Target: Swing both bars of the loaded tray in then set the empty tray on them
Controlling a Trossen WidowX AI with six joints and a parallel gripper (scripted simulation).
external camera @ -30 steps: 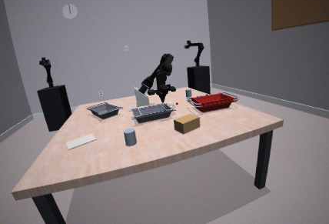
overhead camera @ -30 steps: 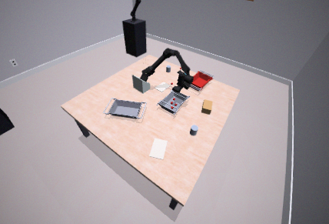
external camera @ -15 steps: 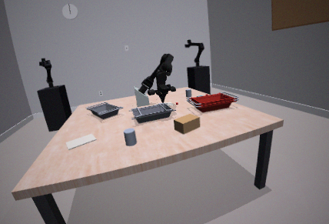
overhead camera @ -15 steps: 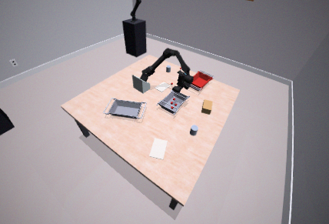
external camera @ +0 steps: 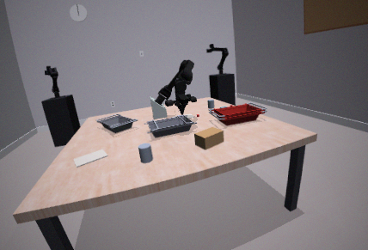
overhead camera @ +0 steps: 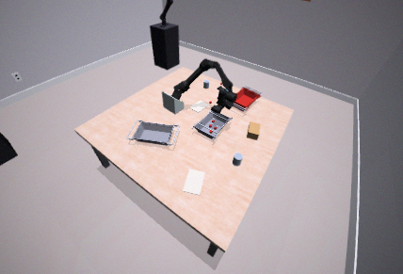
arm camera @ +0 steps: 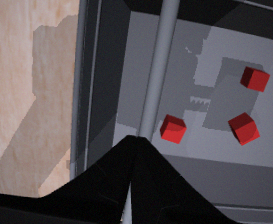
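The grey tray is 27 cm behind my gripper tip, 43 cm to the right of it and 5 cm below it. From my gripper tip the other things lie so: tan box (28 cm ahead, 5 cm to the left, 6 cm below); then teal block (14 cm behind, 37 cm to the left, 7 cm below).
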